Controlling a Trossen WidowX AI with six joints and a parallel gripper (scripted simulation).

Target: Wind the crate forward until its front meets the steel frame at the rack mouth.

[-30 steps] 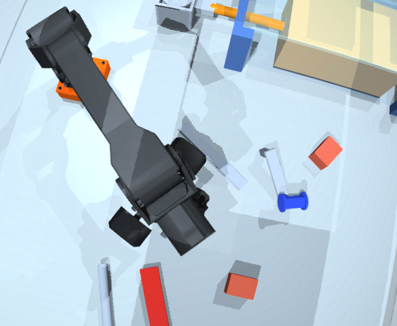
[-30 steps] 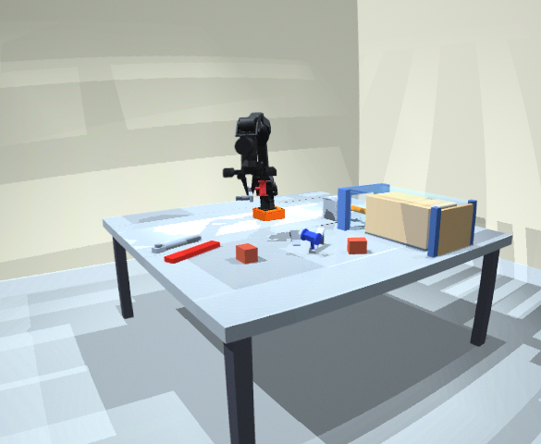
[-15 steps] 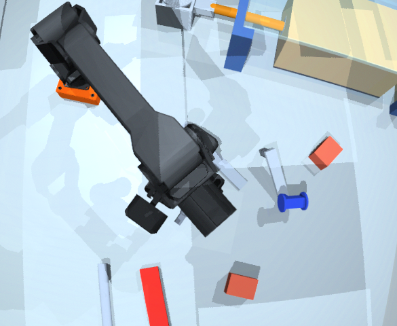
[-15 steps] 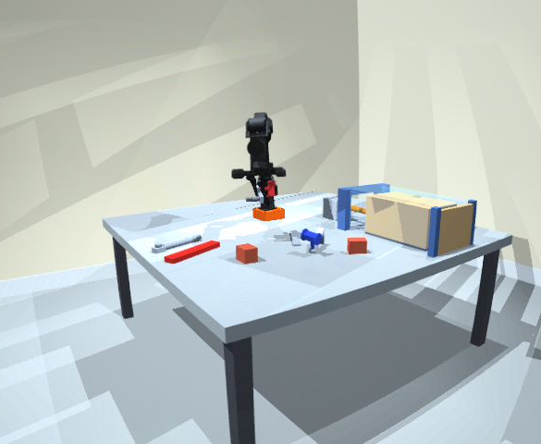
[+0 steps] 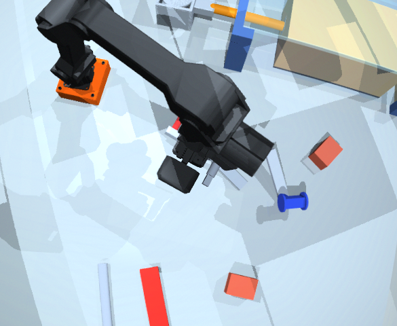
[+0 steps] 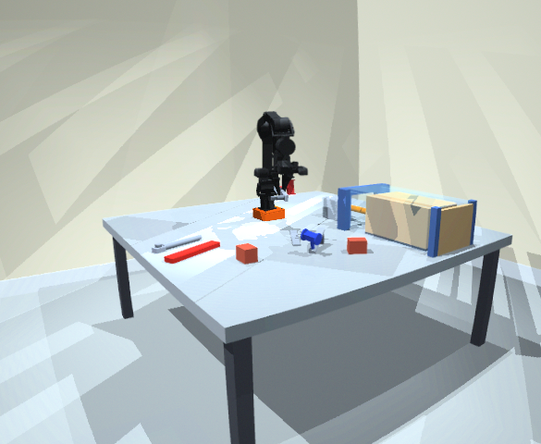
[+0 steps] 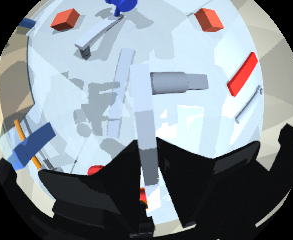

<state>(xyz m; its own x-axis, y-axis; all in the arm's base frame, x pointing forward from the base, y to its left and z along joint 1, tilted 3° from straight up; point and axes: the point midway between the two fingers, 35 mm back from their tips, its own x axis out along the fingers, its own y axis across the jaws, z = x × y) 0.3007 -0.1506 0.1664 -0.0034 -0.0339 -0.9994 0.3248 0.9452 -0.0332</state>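
Right now the red knob is 3 cm behind my gripper tip, 5 cm to the left of it and 2 cm above it. From my gripper tip the other things lie so: flat grey bar (4 cm ahead, 3 cm to the left, 15 cm below); then blue knob (22 cm ahead, 5 cm to the right, 11 cm below); then grey crank handle (1 cm behind, 1 cm to the left, 1 cm above).
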